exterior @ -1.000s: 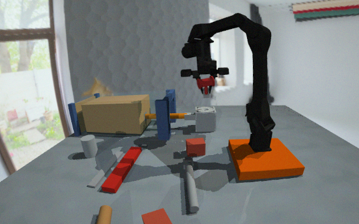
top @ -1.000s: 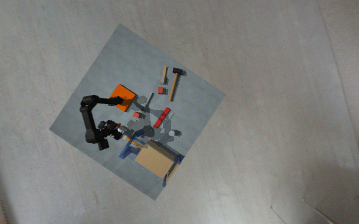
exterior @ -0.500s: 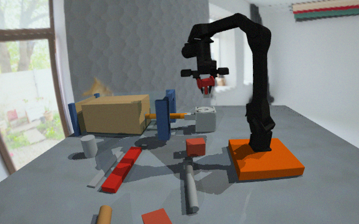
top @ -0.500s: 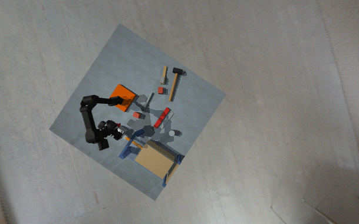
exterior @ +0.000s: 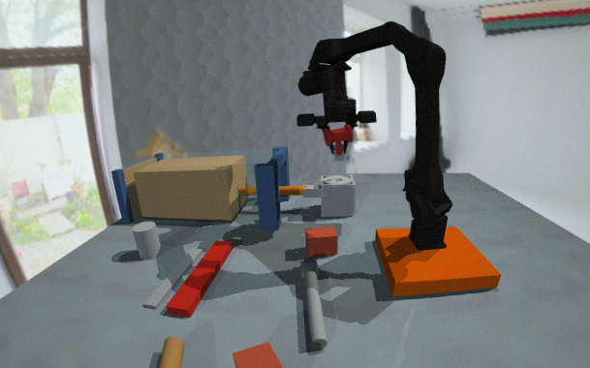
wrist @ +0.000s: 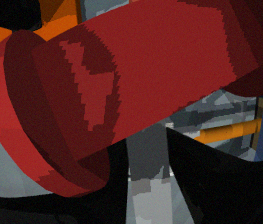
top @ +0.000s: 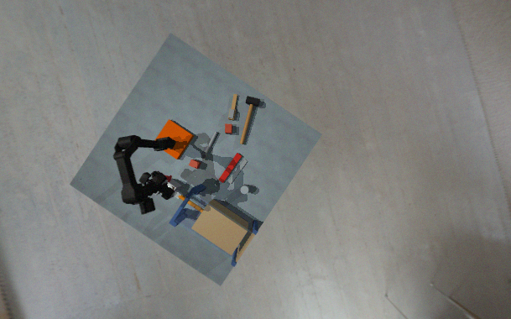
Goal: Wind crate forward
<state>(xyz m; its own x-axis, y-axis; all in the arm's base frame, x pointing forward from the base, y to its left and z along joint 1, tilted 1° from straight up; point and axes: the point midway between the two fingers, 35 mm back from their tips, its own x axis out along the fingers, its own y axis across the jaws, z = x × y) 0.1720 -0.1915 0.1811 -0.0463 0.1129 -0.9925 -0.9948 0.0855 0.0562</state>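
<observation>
My gripper tip is 20 mm below the grey crank handle and 10 mm to the left of it. Round my gripper tip: grey winch (140 mm below, 80 mm to the right, 20 mm behind); red knob (40 mm to the left, 40 mm above); frame (160 mm ahead, 80 mm to the right, 70 mm below).
</observation>
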